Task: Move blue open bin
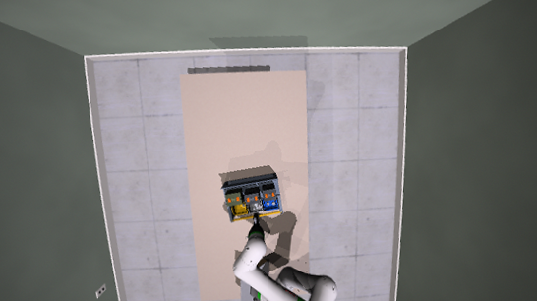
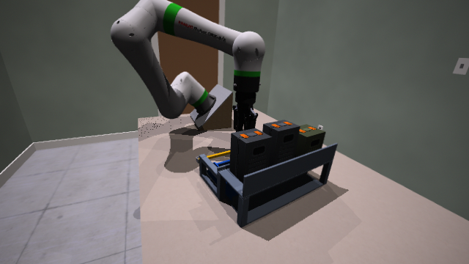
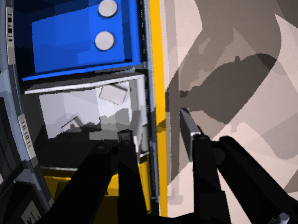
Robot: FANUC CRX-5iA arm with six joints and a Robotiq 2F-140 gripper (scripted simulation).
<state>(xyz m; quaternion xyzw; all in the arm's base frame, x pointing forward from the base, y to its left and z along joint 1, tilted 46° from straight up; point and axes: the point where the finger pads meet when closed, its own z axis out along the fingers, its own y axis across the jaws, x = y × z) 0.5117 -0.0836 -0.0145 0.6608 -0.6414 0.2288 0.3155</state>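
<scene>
My hand is 30 mm above the yellow rail. The rest, counted from my hand: grey bin: 100 mm ahead, 10 mm to the left, 50 mm below; then yellow bin: 100 mm ahead, 120 mm to the left, 50 mm below; then blue open bin: 110 mm ahead, 100 mm to the right, 50 mm below.
</scene>
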